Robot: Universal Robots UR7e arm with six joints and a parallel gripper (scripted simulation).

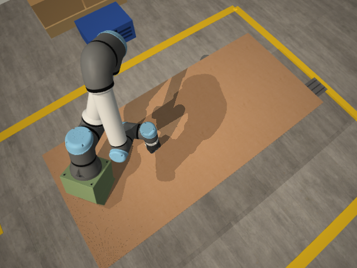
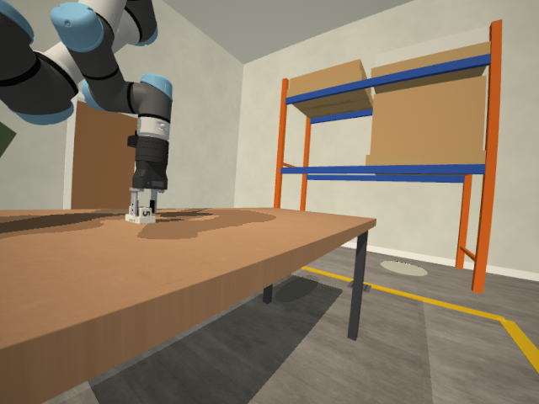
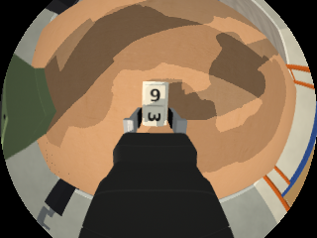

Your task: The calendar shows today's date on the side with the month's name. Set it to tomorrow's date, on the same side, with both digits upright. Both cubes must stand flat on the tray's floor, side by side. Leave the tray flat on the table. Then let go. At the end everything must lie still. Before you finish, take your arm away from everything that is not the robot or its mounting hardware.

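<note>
Now: hand 30 mm above the white calendar tray and 20 mm to the right of it.
</note>
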